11 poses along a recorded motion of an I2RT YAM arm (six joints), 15 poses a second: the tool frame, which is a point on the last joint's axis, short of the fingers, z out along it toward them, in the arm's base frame.
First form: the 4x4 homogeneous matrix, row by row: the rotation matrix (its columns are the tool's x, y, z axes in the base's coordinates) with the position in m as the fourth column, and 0 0 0 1 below. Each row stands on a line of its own.
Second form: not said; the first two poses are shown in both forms.
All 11 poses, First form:
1:
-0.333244 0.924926 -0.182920 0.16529
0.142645 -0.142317 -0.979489 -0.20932
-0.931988 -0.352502 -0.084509 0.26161
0 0 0 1
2:
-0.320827 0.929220 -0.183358 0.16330
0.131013 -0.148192 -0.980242 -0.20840
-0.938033 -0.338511 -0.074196 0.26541
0 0 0 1
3:
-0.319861 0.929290 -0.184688 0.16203
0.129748 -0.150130 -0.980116 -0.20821
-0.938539 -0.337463 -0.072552 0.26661
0 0 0 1
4:
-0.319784 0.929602 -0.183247 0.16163
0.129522 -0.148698 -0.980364 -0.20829
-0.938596 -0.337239 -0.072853 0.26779
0 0 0 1
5:
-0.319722 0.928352 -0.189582 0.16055
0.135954 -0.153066 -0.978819 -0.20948
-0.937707 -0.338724 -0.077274 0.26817
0 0 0 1
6:
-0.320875 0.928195 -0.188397 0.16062
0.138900 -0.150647 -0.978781 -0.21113
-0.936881 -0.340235 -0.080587 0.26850
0 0 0 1
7:
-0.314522 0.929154 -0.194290 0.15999
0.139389 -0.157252 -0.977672 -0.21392
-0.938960 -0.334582 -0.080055 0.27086
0 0 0 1
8:
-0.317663 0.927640 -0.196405 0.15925
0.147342 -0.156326 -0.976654 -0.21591
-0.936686 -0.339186 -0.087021 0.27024
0 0 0 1
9:
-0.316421 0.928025 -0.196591 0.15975
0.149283 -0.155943 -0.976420 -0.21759
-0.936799 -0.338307 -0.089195 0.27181
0 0 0 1
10:
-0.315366 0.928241 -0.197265 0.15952
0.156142 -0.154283 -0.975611 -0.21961
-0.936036 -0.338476 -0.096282 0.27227
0 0 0 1
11:
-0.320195 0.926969 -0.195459 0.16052
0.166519 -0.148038 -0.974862 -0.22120
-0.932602 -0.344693 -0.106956 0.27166
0 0 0 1
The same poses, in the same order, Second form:
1: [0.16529 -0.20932 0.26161 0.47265 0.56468 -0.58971 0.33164]
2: [0.16330 -0.20840 0.26541 0.47475 0.55831 -0.59051 0.33793]
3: [0.16203 -0.20821 0.26661 0.47508 0.55729 -0.59107 0.33818]
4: [0.16163 -0.20829 0.26779 0.47481 0.55766 -0.59068 0.33862]
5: [0.16055 -0.20948 0.26817 0.47713 0.55766 -0.59066 0.33539]
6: [0.16062 -0.21113 0.26850 0.47706 0.55920 -0.58969 0.33462]
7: [0.15999 -0.21392 0.27086 0.48031 0.55618 -0.58986 0.33473]
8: [0.15925 -0.21591 0.27024 0.48106 0.55865 -0.58885 0.33128]
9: [0.15975 -0.21759 0.27181 0.48185 0.55894 -0.58804 0.33107]
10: [0.15952 -0.21961 0.27227 0.48353 0.56066 -0.58595 0.32942]
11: [0.16052 -0.22120 0.27166 0.48343 0.56549 -0.58337 0.32589]
